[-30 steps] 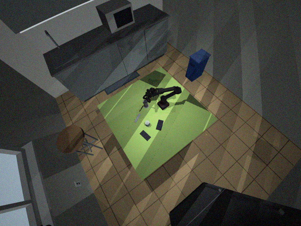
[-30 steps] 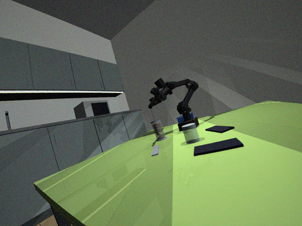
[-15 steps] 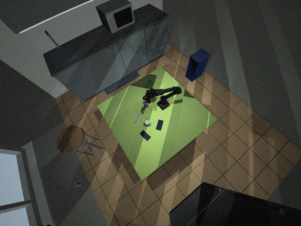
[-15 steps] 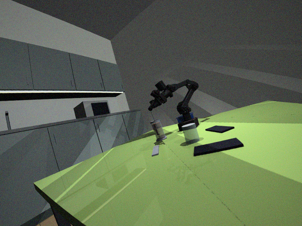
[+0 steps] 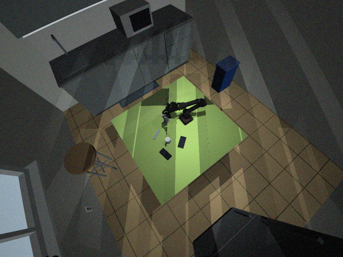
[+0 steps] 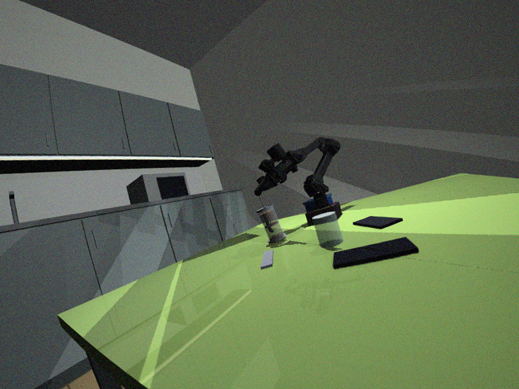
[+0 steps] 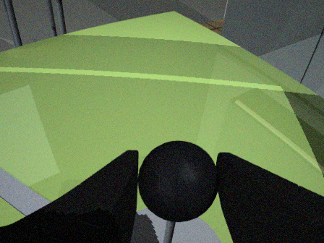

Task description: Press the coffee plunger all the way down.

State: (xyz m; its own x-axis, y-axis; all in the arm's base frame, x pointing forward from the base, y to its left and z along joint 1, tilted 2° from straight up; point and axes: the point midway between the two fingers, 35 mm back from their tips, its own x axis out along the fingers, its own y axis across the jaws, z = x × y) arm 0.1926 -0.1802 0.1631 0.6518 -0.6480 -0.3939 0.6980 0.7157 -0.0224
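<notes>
My gripper tip is now 30 mm past the coffee press and 100 mm above it.
</notes>
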